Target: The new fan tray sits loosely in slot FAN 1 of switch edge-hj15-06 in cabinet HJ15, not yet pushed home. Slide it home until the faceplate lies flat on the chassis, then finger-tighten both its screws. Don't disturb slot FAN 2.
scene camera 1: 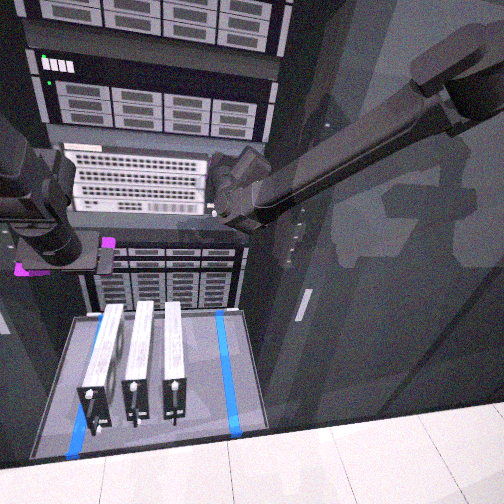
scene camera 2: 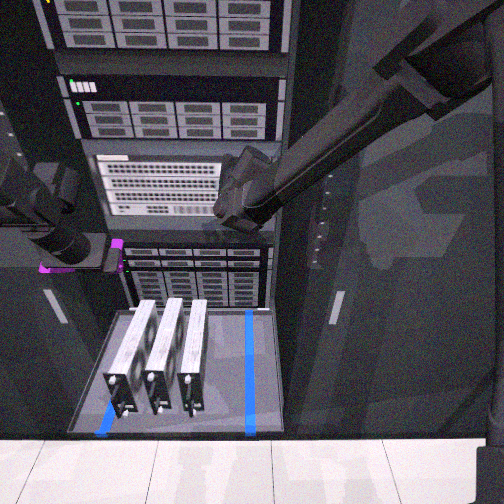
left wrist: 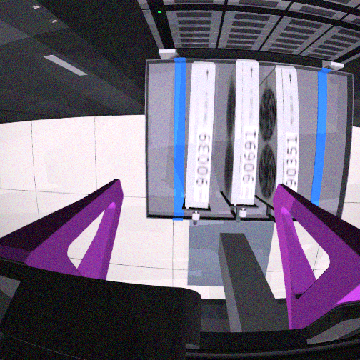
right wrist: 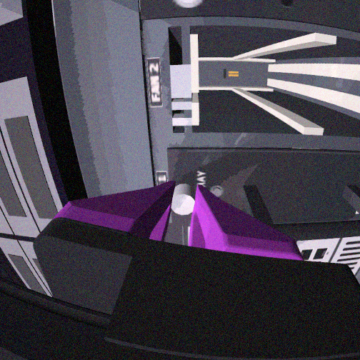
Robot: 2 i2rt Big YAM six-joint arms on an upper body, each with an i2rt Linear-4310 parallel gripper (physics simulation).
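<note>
The new fan tray's dark faceplate (right wrist: 227, 167) shows in the right wrist view, in slot FAN 1 of the white switch (scene camera 1: 140, 177) (scene camera 2: 160, 185); whether it lies fully flat is unclear. My right gripper (right wrist: 184, 192) is shut on a round white screw head (right wrist: 183, 204) of the tray, at the end near the FAN 1 label (right wrist: 161, 178). The tray's other screw does not show. In the scene views my right arm hides the fan slots and fingertips. Slot FAN 2 (right wrist: 195, 80) is open beside it, with white rails inside. My left gripper (left wrist: 197, 189) is open and empty, left of the switch and below it.
Three white fan trays, marked 90039 (left wrist: 201, 135), 90691 (left wrist: 246, 130) and 90351 (left wrist: 287, 130), stand on a grey shelf (scene camera 1: 202, 400) (scene camera 2: 225, 400) with blue strips, low in front of the cabinet. Drive-bay servers (scene camera 1: 135, 107) (scene camera 2: 150, 117) sit above the switch and more sit below.
</note>
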